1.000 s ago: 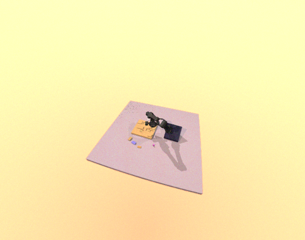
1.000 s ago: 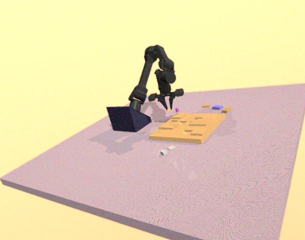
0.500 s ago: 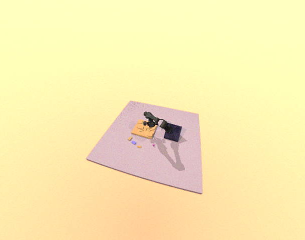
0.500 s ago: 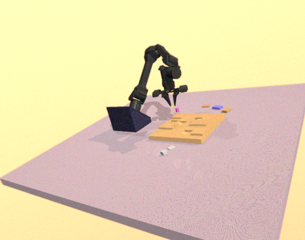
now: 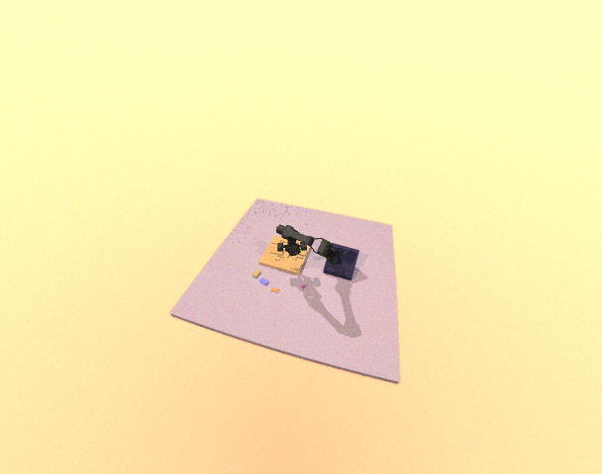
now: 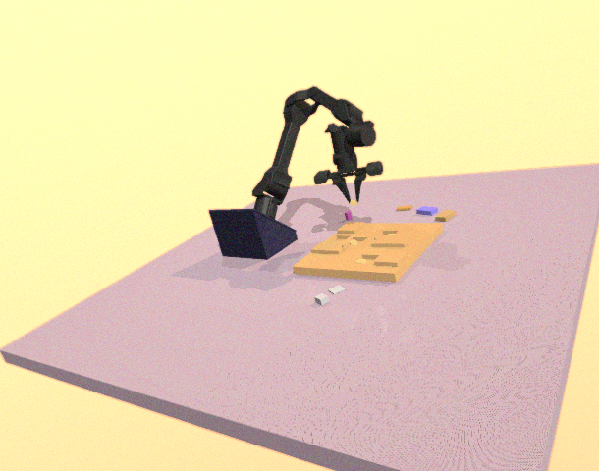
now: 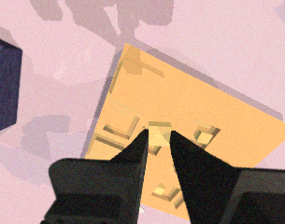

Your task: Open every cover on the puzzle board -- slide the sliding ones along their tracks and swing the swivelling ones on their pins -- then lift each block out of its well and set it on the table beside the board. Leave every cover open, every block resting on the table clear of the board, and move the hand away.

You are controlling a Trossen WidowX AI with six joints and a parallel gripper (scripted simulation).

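Now: gripper tip 19 cm to the right of the blue block, 13 cm short of it and 10 cm above it. The rest, counted from my gripper tip: magenta block: 15 cm to the left, 12 cm behind, 10 cm below; grey cube: 36 cm to the right, 10 cm below, 8 cm ahead.
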